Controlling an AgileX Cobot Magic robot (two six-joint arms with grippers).
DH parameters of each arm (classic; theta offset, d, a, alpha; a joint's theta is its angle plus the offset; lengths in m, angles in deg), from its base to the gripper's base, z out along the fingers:
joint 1: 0 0.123 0 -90
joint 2: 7.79 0 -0.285 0
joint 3: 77.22 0 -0.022 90
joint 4: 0 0.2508 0 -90
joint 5: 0 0 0.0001 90
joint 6: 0 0.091 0 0
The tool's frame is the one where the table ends.
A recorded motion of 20 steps. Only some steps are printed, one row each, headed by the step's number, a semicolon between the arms.
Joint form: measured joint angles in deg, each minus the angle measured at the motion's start. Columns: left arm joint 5, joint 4, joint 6, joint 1, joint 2, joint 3; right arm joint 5, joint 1, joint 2, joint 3, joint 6, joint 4.
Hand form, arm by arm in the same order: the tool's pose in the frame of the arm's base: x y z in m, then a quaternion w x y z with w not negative. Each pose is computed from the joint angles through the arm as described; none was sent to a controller.
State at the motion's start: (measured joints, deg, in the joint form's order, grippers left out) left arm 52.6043 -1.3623 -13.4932 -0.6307 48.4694 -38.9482; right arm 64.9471 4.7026 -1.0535 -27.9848 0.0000 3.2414
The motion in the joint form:
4: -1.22 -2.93 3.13 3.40 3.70 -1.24; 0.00 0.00 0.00 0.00 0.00 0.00
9: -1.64 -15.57 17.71 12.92 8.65 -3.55; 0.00 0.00 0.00 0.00 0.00 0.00
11: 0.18 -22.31 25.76 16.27 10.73 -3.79; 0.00 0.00 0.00 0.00 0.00 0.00
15: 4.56 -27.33 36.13 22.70 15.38 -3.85; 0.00 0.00 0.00 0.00 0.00 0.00
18: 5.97 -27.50 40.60 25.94 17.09 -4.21; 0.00 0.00 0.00 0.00 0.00 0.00
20: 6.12 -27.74 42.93 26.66 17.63 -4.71; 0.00 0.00 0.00 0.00 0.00 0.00
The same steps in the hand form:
4: 0.1567 0.0022 0.2837 0.26941 -0.12437 0.95352 -0.05248; -0.0099 0.0039 0.2683 0.49127 -0.03789 0.86884 0.04839
9: 0.1756 0.0172 0.2845 0.26769 -0.12785 0.95007 -0.09672; -0.0099 0.0039 0.2683 0.49127 -0.03789 0.86884 0.04839
11: 0.1806 0.0203 0.2810 0.25667 -0.11259 0.95124 -0.12879; -0.0099 0.0039 0.2683 0.49127 -0.03789 0.86884 0.04839
15: 0.1863 0.0359 0.2671 0.21648 -0.09780 0.95895 -0.15487; -0.0099 0.0039 0.2683 0.49127 -0.03789 0.86884 0.04839
18: 0.1869 0.0469 0.2629 0.20622 -0.08794 0.96271 -0.15142; -0.0099 0.0039 0.2683 0.49127 -0.03789 0.86884 0.04839
20: 0.1886 0.0500 0.2636 0.20961 -0.07503 0.96355 -0.14837; -0.0099 0.0039 0.2683 0.49127 -0.03789 0.86884 0.04839

